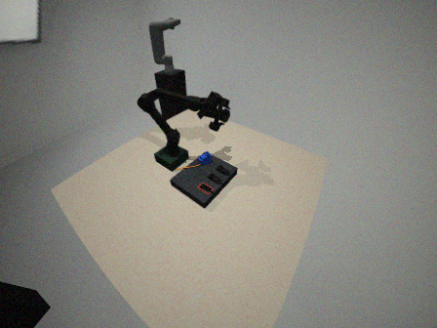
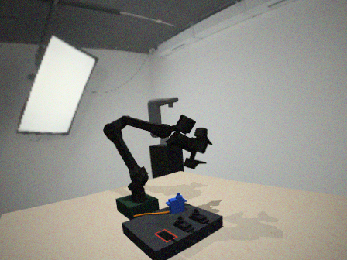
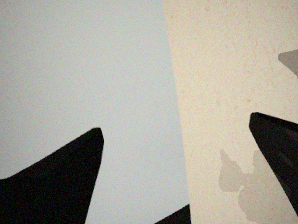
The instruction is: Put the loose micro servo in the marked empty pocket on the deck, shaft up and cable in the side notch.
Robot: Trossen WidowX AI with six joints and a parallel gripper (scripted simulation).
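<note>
Right now the dark deck is 300 mm to the right of my gripper tip, 230 mm below it and 40 mm behind it.
</note>
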